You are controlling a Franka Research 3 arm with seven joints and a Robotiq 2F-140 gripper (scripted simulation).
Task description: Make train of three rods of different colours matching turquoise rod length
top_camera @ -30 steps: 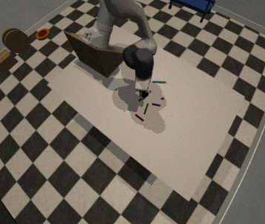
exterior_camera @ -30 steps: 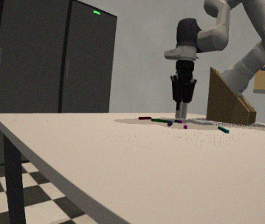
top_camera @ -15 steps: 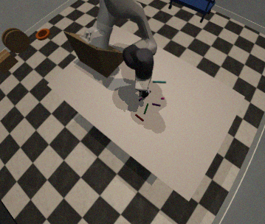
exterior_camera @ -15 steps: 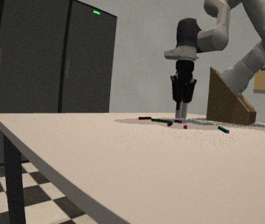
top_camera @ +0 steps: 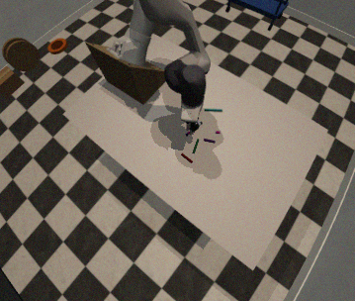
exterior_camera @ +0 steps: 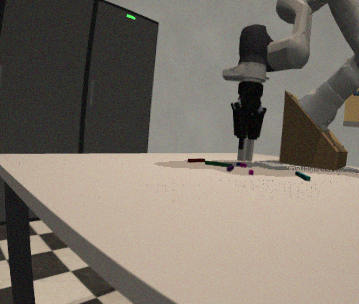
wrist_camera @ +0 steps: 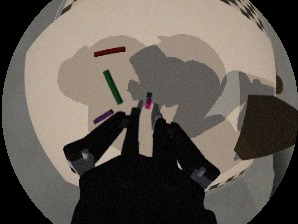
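The blue rod lies 5 cm below my hand and 2 cm to the right of it. The rest, counted from my hand: purple rod: 11 cm ahead, 5 cm below, 3 cm to the left; then red rod: 12 cm to the right, 8 cm ahead, 5 cm below; then green rod: 7 cm ahead, 5 cm below, 4 cm to the right.
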